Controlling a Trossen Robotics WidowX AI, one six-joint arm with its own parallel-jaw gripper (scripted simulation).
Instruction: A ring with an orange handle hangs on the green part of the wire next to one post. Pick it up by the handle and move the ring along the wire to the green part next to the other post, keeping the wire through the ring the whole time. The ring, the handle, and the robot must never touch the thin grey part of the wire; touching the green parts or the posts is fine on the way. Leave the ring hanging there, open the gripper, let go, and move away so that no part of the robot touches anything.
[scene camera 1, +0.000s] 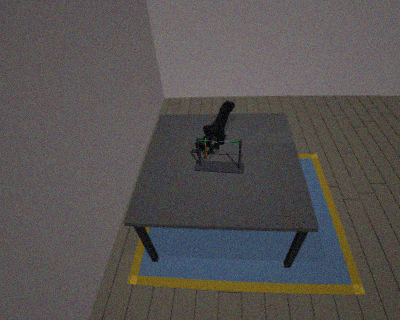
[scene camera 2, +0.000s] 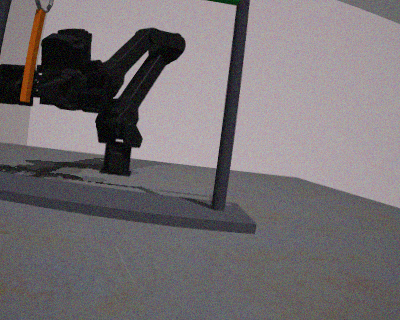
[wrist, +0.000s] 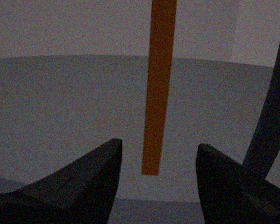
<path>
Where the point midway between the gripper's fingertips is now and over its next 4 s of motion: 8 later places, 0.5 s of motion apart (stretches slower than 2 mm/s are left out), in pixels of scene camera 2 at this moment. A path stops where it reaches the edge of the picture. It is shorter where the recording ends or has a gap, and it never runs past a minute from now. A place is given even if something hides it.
My gripper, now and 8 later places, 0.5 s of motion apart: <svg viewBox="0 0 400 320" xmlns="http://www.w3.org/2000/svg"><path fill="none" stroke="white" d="M26 89L19 91L14 94L14 95L17 85L18 84L27 85L37 86L42 86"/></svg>
</path>
